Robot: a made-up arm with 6 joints. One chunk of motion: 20 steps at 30 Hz.
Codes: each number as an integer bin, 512 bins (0 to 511) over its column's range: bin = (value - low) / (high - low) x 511, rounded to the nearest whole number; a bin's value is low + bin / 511 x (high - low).
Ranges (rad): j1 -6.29..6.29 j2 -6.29..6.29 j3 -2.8..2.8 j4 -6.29..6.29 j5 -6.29..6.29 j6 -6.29..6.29
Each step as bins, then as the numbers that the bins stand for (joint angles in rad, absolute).
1 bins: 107 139 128 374 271 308
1 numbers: -3.6558 -2.8680 -1.3973 2.9173 0.3816 1.2925
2 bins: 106 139 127 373 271 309
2 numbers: -3.6805 -2.8680 -1.4082 2.8927 0.3816 1.3171
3 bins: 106 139 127 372 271 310
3 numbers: -3.6805 -2.8680 -1.4082 2.8680 0.3816 1.3417
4 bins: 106 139 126 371 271 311
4 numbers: -3.6805 -2.8680 -1.4192 2.8434 0.3816 1.3663
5 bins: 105 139 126 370 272 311
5 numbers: -3.7051 -2.8680 -1.4192 2.8188 0.4062 1.3663
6 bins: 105 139 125 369 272 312
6 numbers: -3.7051 -2.8680 -1.4301 2.7942 0.4062 1.3909
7 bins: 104 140 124 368 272 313
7 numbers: -3.7297 -2.8434 -1.4411 2.7696 0.4062 1.4156
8 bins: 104 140 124 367 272 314
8 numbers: -3.7297 -2.8434 -1.4411 2.7450 0.4062 1.4402
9 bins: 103 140 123 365 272 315
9 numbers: -3.7543 -2.8434 -1.4521 2.6957 0.4062 1.4648
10 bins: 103 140 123 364 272 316
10 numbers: -3.7543 -2.8434 -1.4521 2.6711 0.4062 1.4894
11 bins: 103 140 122 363 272 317
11 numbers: -3.7543 -2.8434 -1.4630 2.6465 0.4062 1.5140
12 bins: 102 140 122 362 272 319
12 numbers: -3.7789 -2.8434 -1.4630 2.6219 0.4062 1.5633
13 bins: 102 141 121 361 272 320
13 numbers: -3.7789 -2.8188 -1.4740 2.5972 0.4062 1.5879
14 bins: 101 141 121 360 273 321
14 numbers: -3.8035 -2.8188 -1.4740 2.5726 0.4308 1.6125
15 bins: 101 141 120 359 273 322
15 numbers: -3.8035 -2.8188 -1.4849 2.5480 0.4308 1.6371
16 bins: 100 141 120 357 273 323
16 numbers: -3.8282 -2.8188 -1.4849 2.4988 0.4308 1.6617
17 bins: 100 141 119 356 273 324
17 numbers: -3.8282 -2.8188 -1.4959 2.4741 0.4308 1.6864
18 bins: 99 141 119 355 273 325
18 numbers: -3.8528 -2.8188 -1.4959 2.4495 0.4308 1.7110
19 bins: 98 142 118 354 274 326
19 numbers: -3.8774 -2.7942 -1.5068 2.4249 0.4554 1.7356
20 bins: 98 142 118 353 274 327
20 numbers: -3.8774 -2.7942 -1.5068 2.4003 0.4554 1.7602
